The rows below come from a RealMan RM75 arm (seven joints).
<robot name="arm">
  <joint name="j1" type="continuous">
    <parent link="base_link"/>
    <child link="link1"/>
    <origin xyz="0 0 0.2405"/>
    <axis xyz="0 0 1"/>
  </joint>
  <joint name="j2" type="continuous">
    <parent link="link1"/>
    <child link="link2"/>
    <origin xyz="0 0 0"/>
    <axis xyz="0 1 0"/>
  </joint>
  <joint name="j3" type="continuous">
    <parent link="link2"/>
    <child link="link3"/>
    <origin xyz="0 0 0.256"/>
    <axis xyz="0 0 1"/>
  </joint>
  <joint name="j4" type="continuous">
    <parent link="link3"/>
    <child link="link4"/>
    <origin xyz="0 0 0"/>
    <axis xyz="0 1 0"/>
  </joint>
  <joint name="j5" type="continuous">
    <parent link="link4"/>
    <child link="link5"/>
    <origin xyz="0 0 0.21"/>
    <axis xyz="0 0 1"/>
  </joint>
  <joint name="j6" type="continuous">
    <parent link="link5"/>
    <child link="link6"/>
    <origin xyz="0 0 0"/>
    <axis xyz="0 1 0"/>
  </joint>
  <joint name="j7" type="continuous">
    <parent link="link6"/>
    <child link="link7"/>
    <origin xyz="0 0 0.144"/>
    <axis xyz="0 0 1"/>
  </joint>
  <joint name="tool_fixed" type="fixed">
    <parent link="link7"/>
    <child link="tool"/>
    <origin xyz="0 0 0"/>
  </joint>
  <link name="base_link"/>
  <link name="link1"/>
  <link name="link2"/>
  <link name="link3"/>
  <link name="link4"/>
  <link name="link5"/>
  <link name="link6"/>
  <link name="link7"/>
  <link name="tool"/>
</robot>
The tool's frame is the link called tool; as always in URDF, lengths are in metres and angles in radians. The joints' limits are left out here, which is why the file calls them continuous.
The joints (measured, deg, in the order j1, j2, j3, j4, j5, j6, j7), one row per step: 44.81 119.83 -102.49 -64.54 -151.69 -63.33 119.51; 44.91 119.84 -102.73 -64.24 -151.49 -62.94 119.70; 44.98 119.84 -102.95 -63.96 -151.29 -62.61 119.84; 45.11 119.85 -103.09 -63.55 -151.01 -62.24 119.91; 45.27 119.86 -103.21 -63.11 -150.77 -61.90 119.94; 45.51 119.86 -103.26 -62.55 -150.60 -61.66 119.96; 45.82 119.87 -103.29 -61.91 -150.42 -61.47 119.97; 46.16 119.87 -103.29 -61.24 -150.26 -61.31 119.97; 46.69 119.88 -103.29 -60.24 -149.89 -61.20 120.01; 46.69 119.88 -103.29 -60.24 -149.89 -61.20 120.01; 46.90 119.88 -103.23 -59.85 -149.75 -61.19 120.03; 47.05 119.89 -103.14 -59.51 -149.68 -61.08 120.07; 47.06 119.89 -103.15 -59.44 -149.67 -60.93 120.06
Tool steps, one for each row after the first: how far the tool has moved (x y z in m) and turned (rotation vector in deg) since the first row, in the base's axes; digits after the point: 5 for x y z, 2 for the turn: -0.00009 -0.00001 -0.00129 0.01 0.17 -0.05; 0.00007 -0.00010 -0.00244 -0.01 0.30 -0.11; 0.00028 0.00003 -0.00365 -0.04 0.49 -0.21; 0.00054 0.00027 -0.00476 -0.09 0.60 -0.29; 0.00117 0.00078 -0.00564 -0.14 0.57 -0.45; 0.00179 0.00132 -0.00660 -0.23 0.50 -0.64; 0.00246 0.00201 -0.00739 -0.31 0.38 -0.85; 0.00333 0.00263 -0.00877 -0.54 0.26 -1.29; 0.00333 0.00263 -0.00877 -0.54 0.26 -1.29; 0.00371 0.00297 -0.00911 -0.61 0.22 -1.51; 0.00410 0.00349 -0.00932 -0.57 0.25 -1.69; 0.00413 0.00374 -0.00942 -0.50 0.30 -1.64
